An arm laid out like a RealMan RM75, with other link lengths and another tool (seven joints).
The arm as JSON. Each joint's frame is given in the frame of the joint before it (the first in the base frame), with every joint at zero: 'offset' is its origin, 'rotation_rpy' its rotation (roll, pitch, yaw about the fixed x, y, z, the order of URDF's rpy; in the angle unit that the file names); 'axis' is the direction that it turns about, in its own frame. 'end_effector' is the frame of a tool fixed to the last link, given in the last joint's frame.
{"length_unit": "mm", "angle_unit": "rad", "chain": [
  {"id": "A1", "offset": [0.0, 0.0, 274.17], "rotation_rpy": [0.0, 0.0, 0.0], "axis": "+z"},
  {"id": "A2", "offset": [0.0, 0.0, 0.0], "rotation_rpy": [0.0, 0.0, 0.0], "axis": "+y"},
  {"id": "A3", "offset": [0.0, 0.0, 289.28], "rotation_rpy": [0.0, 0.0, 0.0], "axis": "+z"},
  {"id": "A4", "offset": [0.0, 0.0, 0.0], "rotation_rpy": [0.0, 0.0, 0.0], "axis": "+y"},
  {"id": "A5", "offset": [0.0, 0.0, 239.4], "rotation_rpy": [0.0, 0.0, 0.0], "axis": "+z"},
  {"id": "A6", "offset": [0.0, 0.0, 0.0], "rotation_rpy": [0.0, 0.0, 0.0], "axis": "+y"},
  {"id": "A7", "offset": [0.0, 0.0, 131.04], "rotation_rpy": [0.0, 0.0, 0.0], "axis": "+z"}
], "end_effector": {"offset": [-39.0, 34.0, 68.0], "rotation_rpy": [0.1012, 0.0, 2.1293]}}
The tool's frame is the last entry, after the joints.
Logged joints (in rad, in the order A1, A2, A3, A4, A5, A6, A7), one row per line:
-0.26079, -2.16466, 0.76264, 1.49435, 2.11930, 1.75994, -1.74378
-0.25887, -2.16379, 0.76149, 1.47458, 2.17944, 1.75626, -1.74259
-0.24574, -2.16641, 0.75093, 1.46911, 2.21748, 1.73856, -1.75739
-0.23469, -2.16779, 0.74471, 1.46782, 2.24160, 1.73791, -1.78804
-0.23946, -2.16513, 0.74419, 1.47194, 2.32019, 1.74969, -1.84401
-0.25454, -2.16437, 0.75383, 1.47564, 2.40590, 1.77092, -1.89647
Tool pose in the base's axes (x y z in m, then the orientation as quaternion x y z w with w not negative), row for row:
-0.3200, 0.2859, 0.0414, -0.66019, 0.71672, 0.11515, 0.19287
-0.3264, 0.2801, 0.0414, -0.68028, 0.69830, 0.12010, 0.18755
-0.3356, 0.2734, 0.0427, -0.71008, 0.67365, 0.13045, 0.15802
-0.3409, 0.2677, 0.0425, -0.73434, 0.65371, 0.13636, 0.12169
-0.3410, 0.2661, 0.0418, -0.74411, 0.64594, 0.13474, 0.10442
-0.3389, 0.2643, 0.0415, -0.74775, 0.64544, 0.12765, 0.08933
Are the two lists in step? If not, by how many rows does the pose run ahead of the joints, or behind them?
The pose runs 2 rows ahead of the joints: the pose in row i belongs to the joints in row i + 2.
